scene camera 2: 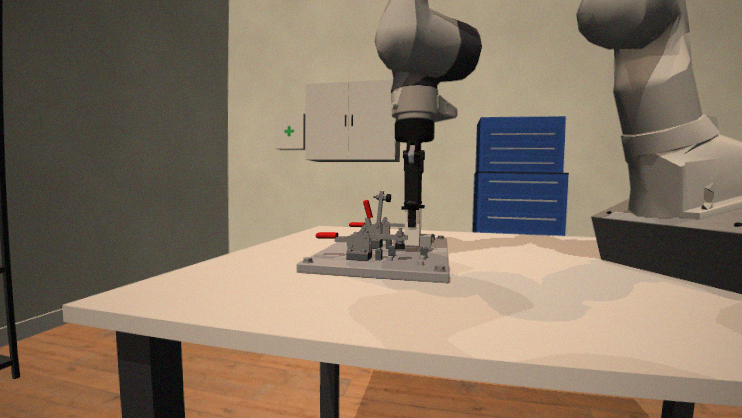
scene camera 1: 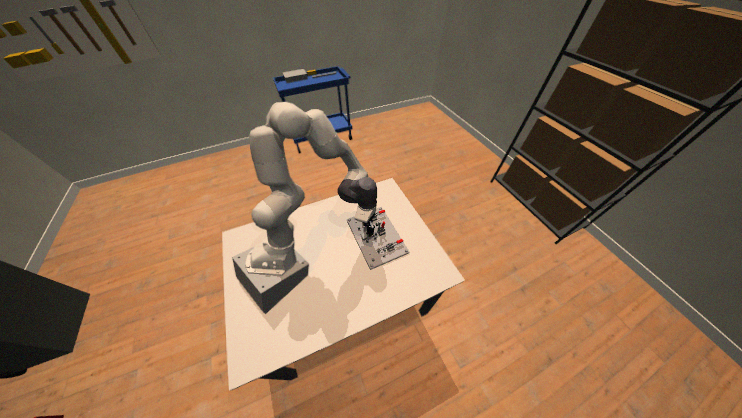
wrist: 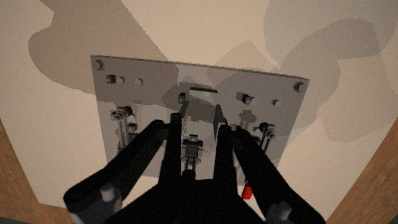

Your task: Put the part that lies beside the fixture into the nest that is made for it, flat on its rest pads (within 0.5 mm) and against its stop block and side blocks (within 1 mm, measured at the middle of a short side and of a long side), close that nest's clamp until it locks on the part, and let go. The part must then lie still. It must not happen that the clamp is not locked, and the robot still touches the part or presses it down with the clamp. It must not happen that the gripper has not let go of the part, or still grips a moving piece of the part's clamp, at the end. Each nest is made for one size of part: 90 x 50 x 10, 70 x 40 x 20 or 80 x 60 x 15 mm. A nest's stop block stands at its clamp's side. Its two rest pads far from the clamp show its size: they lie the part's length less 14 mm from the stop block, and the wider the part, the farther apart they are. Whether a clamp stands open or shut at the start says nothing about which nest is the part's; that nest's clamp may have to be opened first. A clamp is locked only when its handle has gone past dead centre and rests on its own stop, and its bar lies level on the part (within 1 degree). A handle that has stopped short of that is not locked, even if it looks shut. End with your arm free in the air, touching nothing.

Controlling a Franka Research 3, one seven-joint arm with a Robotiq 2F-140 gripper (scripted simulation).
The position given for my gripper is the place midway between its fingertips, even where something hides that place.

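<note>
There is a grey fixture plate [scene camera 2: 332, 260], which the wrist view gives me too [wrist: 157, 98]. I see a grey block part [wrist: 202, 102]. And my gripper [scene camera 2: 412, 243] is visible to me as well, the same gripper [wrist: 201, 110] that I find in the wrist view.
</note>
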